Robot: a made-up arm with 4 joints. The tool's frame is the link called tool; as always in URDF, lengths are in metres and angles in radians.
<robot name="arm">
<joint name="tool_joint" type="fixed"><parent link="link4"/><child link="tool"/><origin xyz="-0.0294 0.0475 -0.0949" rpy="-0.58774 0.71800 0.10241"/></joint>
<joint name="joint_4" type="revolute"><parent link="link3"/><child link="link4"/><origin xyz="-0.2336 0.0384 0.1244" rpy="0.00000 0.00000 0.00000"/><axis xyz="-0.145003 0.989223 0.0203"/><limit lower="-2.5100" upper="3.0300"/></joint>
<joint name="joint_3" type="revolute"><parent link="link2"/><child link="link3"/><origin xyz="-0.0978 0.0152 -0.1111" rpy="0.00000 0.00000 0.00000"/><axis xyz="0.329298 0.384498 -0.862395"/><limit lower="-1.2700" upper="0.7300"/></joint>
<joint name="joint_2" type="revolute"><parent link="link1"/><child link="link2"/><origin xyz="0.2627 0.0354 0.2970" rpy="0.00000 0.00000 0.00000"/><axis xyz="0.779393 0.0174 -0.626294"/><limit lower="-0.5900" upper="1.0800"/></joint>
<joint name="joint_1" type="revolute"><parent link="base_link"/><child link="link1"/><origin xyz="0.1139 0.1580 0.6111" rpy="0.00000 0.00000 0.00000"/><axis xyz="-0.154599 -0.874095 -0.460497"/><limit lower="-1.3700" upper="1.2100"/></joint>
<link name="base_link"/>
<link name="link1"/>
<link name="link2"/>
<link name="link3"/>
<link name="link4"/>
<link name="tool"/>
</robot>
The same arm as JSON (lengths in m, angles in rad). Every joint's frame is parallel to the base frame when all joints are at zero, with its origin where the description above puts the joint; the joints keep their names.
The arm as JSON. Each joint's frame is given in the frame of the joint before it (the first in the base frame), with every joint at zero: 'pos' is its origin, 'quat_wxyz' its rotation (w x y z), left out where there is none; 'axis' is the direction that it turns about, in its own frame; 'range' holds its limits. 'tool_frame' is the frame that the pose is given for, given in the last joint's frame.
{"length_unit": "m", "angle_unit": "rad", "joints": [
  {"joint": "joint_1", "pos": [0.1139, 0.158, 0.6111], "axis": [-0.154599, -0.874095, -0.460497], "range": [-1.37, 1.21]},
  {"joint": "joint_2", "pos": [0.2627, 0.0354, 0.297], "axis": [0.779393, 0.0174, -0.626294], "range": [-0.59, 1.08]},
  {"joint": "joint_3", "pos": [-0.0978, 0.0152, -0.1111], "axis": [0.329298, 0.384498, -0.862395], "range": [-1.27, 0.73]},
  {"joint": "joint_4", "pos": [-0.2336, 0.0384, 0.1244], "axis": [-0.145003, 0.989223, 0.0203], "range": [-2.51, 3.03]}
], "tool_frame": {"pos": [-0.0294, 0.0475, -0.0949], "quat_wxyz": [0.889728, -0.288048, 0.321955, 0.1475]}}

